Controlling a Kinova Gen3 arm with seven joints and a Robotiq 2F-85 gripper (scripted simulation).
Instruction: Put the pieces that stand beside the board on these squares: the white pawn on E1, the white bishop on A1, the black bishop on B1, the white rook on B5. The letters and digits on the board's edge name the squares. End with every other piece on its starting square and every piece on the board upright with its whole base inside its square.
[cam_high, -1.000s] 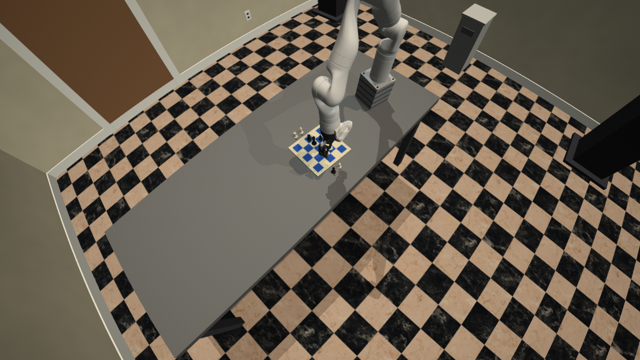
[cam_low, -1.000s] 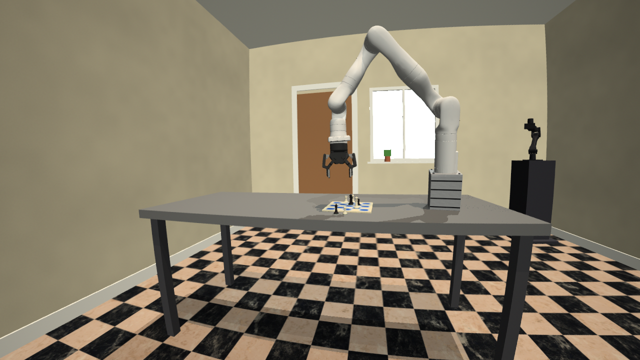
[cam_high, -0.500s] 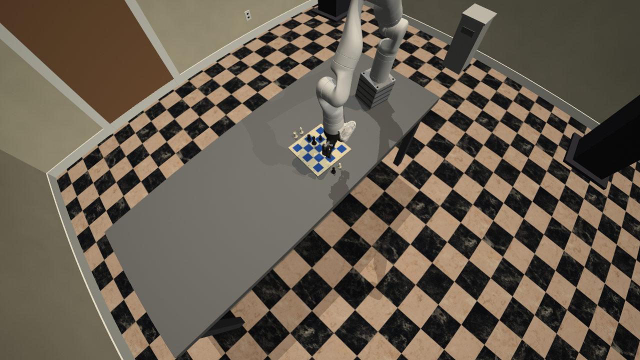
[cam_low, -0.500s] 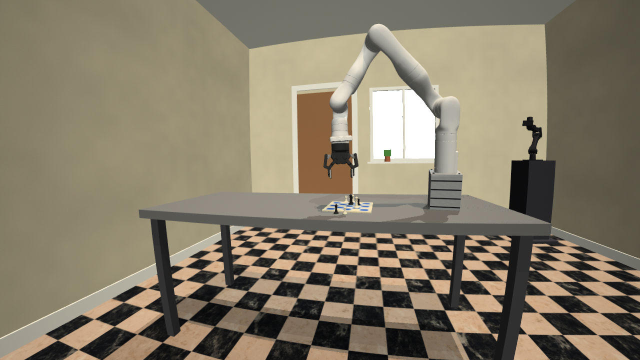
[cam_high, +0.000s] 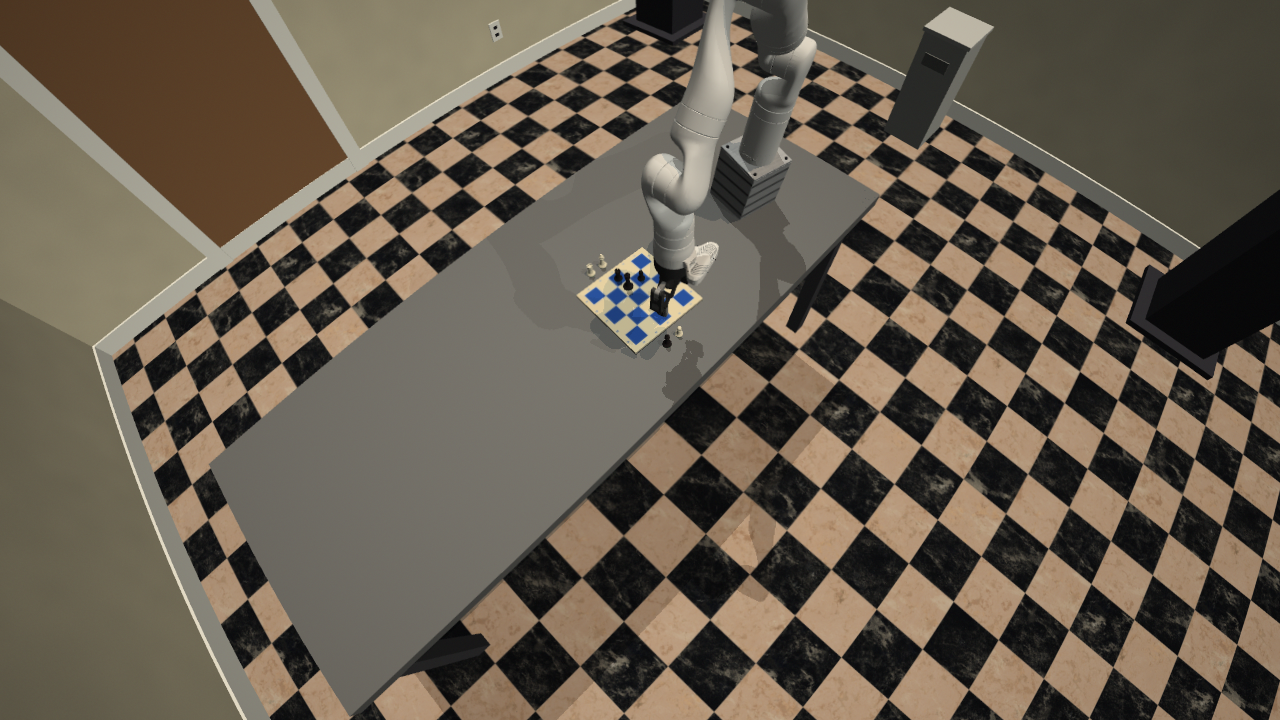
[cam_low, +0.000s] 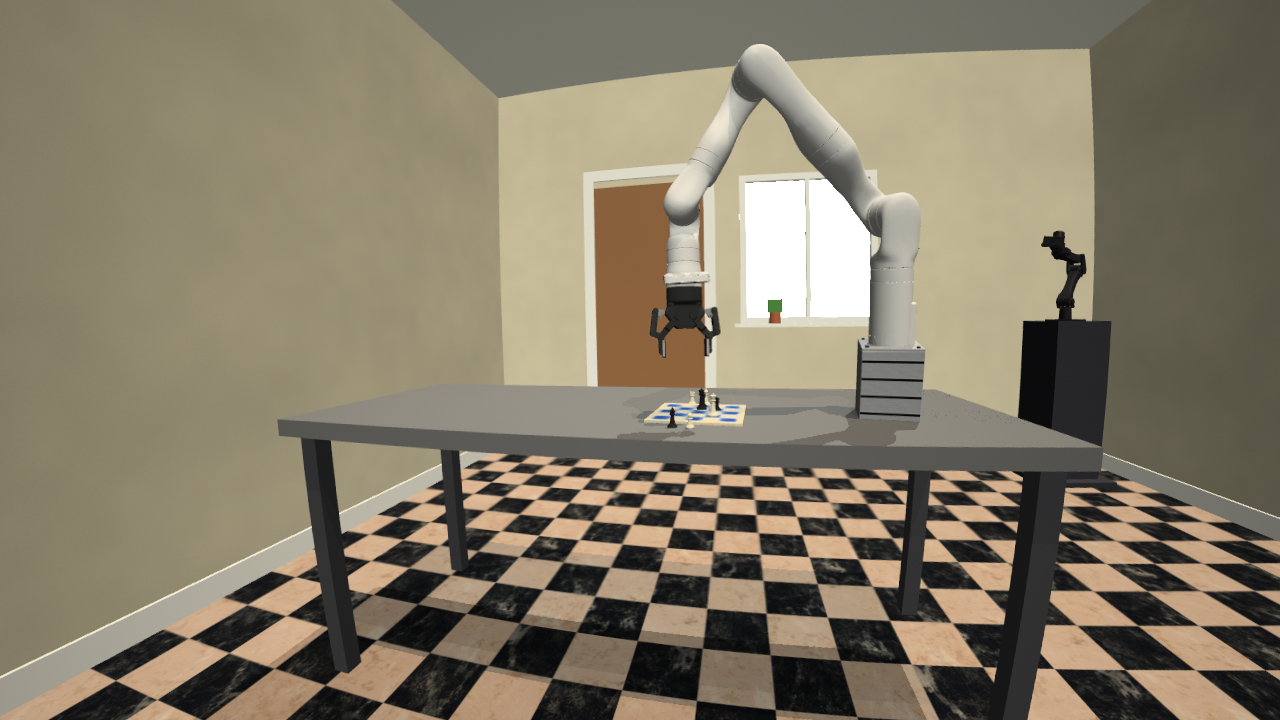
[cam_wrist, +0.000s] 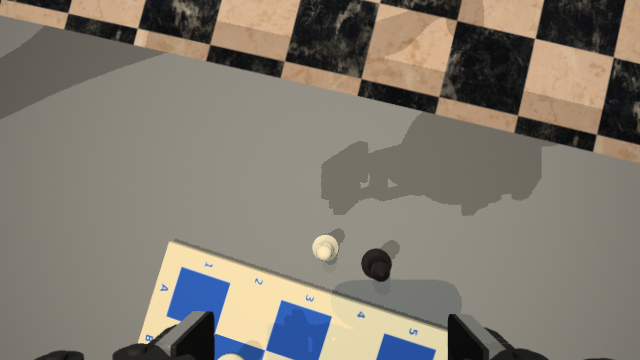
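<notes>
My hand is 1 cm past the white pawn, 1 cm to the right of it and 14 cm above it. The rest, counted from my hand: chessboard (2 cm behind, 13 cm to the right, 15 cm below); then tall white piece (6 cm behind, 9 cm to the right, 12 cm below); then black bishop (3 cm ahead, 1 cm to the left, 13 cm below).
</notes>
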